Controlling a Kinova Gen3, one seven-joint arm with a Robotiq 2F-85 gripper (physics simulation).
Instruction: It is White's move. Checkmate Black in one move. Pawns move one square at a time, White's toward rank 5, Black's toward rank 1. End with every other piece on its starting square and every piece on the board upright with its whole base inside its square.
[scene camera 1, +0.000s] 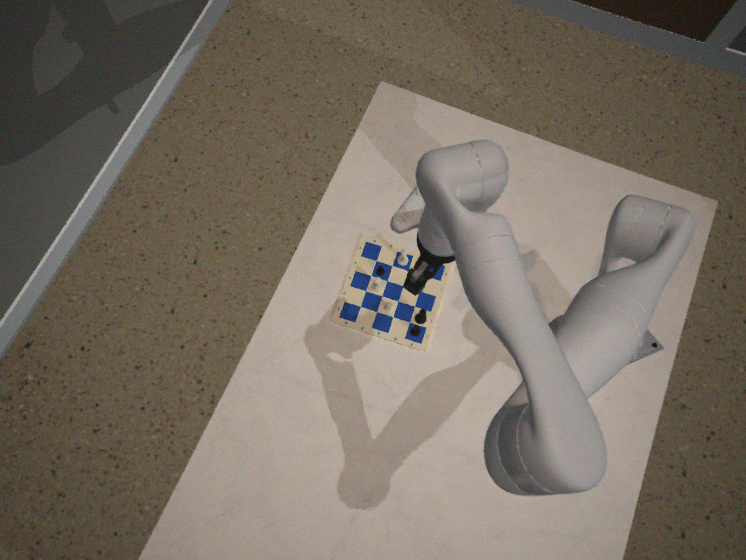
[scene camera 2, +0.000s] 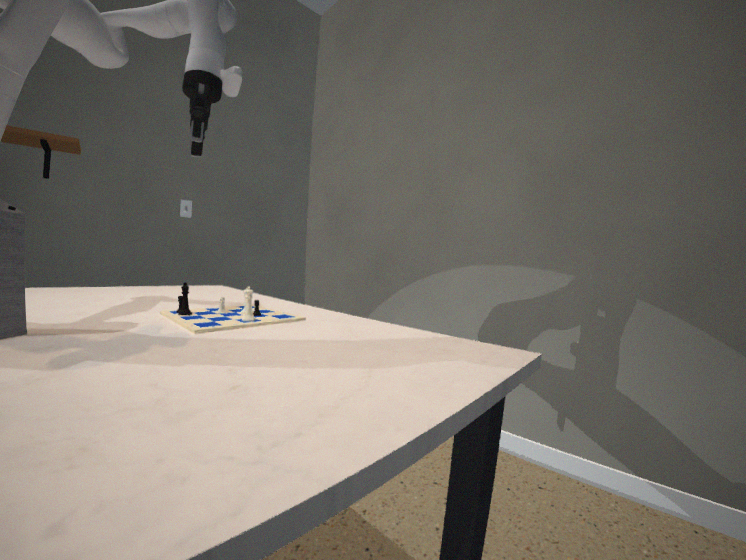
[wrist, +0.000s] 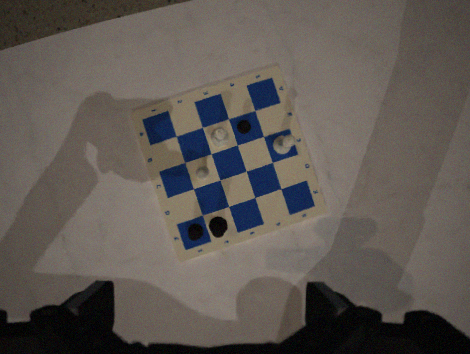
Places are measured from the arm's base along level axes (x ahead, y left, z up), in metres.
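Pixels of known places: gripper, fingertip midpoint: (scene camera 1: 433, 267) (scene camera 2: 196, 149) (wrist: 210, 304).
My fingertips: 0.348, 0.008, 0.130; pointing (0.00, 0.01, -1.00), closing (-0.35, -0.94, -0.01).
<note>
For each thing: its top centre in the pictures, then the offset to it from my fingertips, as dx, dy, dz. Level surfaces: height alone.
- tall white king at its top centre: (wrist: 291, 139) (scene camera 2: 249, 286) (scene camera 1: 404, 250) +0.066, -0.120, -0.265
- unclear type at its top centre: (wrist: 219, 132) (scene camera 1: 377, 279) +0.105, -0.042, -0.276
- small white piece at its top centre: (wrist: 201, 172) (scene camera 1: 388, 303) (scene camera 2: 222, 296) +0.067, -0.003, -0.297
- black pawn at its top centre: (wrist: 245, 123) (scene camera 2: 256, 299) (scene camera 1: 380, 267) +0.107, -0.078, -0.297
- black king at its top centre: (wrist: 217, 232) (scene camera 1: 423, 311) (scene camera 2: 185, 282) -0.008, +0.001, -0.265
- shorter black piece at its top centre: (wrist: 194, 235) (scene camera 1: 416, 328) -0.005, +0.033, -0.296
- pale table at its surface level: dz -0.335
The board (scene camera 1: 339, 316) (scene camera 2: 198, 330) (wrist: 181, 256) lies on the table. The tall white king (scene camera 1: 402, 259) (scene camera 2: 248, 304) (wrist: 283, 144) is on C5. A white piece of unclear type (scene camera 1: 377, 283) (wrist: 219, 135) is on B3. A small white piece (scene camera 1: 387, 305) (scene camera 2: 222, 305) (wrist: 201, 172) is on C2. A black pawn (scene camera 1: 380, 270) (scene camera 2: 256, 308) (wrist: 244, 126) is on B4. The black king (scene camera 1: 420, 315) (scene camera 2: 185, 298) (wrist: 218, 226) is on E2, beside a shorter black piece (scene camera 1: 415, 330) (wrist: 195, 231) on E1. My gripper (scene camera 1: 414, 284) (scene camera 2: 197, 148) (wrist: 210, 304) is open and empty, high above the board.
The pale table (scene camera 1: 289, 421) (scene camera 2: 241, 421) (wrist: 350, 40) extends around the board. The arm (scene camera 1: 512, 289) reaches across from the right in scene camera 1. Arm shadows fall over the table and part of the board. A wall stands behind the table in scene camera 2.
</note>
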